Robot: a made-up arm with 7 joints. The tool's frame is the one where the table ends. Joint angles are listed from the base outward.
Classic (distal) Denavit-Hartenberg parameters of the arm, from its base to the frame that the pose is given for. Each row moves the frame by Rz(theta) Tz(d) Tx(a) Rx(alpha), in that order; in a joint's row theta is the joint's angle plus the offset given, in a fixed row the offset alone. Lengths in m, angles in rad.
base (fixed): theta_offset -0.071  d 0  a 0  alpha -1.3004
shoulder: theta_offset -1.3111  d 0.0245  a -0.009  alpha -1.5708
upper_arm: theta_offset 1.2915  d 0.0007  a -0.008  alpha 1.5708
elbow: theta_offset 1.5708  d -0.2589  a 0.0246  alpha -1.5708
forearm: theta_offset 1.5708  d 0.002  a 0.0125  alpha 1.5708
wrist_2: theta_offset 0  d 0.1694  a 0  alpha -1.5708
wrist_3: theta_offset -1.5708  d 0  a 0.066  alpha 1.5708
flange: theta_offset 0  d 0.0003  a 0  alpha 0
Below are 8 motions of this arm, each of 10 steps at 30 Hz.
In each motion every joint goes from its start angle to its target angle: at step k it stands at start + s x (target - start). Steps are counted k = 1, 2, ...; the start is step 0. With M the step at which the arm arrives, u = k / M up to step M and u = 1 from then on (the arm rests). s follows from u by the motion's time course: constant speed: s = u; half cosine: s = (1 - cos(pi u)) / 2; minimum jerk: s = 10 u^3 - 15 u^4 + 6 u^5.
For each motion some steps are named. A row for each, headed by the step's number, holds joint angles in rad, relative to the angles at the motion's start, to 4 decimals.
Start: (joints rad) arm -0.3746 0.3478 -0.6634 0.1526 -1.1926 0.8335 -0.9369
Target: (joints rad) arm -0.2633 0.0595 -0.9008 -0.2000 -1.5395 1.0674 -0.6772
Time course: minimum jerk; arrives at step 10
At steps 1, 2, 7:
1: 0.0010 -0.0025 -0.0020 -0.0030 -0.0030 0.0020 0.0022
2: 0.0064 -0.0167 -0.0138 -0.0204 -0.0201 0.0135 0.0150
7: 0.0931 -0.2413 -0.1987 -0.2951 -0.2903 0.1958 0.2173

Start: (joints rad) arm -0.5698 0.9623 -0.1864 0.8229 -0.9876 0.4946 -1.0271
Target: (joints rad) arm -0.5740 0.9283 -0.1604 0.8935 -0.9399 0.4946 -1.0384
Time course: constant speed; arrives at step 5
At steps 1, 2, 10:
1: -0.0008 -0.0068 0.0052 0.0141 0.0095 0.0000 -0.0023
2: -0.0017 -0.0136 0.0104 0.0282 0.0191 0.0000 -0.0045
10: -0.0042 -0.0340 0.0260 0.0706 0.0477 0.0000 -0.0113

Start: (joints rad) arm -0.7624 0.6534 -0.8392 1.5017 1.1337 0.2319 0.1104
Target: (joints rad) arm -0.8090 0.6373 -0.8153 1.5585 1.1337 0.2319 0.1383
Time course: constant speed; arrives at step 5
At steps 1, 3, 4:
1: -0.0093 -0.0032 0.0048 0.0114 0.0000 0.0000 0.0056
3: -0.0280 -0.0097 0.0143 0.0341 0.0000 0.0000 0.0167
4: -0.0373 -0.0129 0.0191 0.0454 0.0000 0.0000 0.0223

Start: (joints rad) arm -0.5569 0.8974 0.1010 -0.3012 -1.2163 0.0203 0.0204
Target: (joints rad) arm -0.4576 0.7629 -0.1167 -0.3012 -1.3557 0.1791 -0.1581
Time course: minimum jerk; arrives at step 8
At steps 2, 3, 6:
2: 0.0103 -0.0139 -0.0225 0.0000 -0.0144 0.0164 -0.0185
3: 0.0273 -0.0370 -0.0599 0.0000 -0.0384 0.0437 -0.0491
6: 0.0890 -0.1206 -0.1952 0.0000 -0.1250 0.1424 -0.1600

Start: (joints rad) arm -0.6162 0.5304 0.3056 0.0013 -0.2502 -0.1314 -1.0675
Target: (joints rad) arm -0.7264 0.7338 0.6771 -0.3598 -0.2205 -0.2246 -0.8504
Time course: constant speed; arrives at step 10
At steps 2, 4, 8, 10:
2: -0.0220 0.0407 0.0743 -0.0722 0.0059 -0.0186 0.0434
4: -0.0441 0.0814 0.1486 -0.1444 0.0119 -0.0373 0.0868
8: -0.0882 0.1627 0.2972 -0.2889 0.0238 -0.0746 0.1737
10: -0.1102 0.2034 0.3715 -0.3611 0.0297 -0.0932 0.2171

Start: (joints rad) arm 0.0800 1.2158 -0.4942 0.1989 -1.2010 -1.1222 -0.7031
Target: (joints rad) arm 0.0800 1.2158 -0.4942 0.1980 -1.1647 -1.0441 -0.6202
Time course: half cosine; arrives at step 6
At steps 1, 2, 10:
1: 0.0000 0.0000 0.0000 -0.0001 0.0024 0.0052 0.0056
2: 0.0000 0.0000 0.0000 -0.0002 0.0091 0.0195 0.0207
10: 0.0000 0.0000 0.0000 -0.0009 0.0363 0.0781 0.0829

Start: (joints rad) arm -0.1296 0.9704 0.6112 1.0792 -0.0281 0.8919 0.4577
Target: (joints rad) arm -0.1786 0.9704 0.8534 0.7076 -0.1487 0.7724 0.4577
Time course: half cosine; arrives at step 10
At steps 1, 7, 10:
1: -0.0012 0.0000 0.0059 -0.0091 -0.0030 -0.0029 0.0000
7: -0.0389 0.0000 0.1923 -0.2950 -0.0957 -0.0949 0.0000
10: -0.0490 0.0000 0.2422 -0.3716 -0.1206 -0.1195 0.0000

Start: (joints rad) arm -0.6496 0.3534 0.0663 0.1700 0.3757 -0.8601 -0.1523
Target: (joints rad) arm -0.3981 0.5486 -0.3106 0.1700 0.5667 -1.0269 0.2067
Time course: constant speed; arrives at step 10
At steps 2, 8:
2: 0.0503 0.0390 -0.0754 0.0000 0.0382 -0.0334 0.0718
8: 0.2012 0.1562 -0.3015 0.0000 0.1528 -0.1334 0.2872

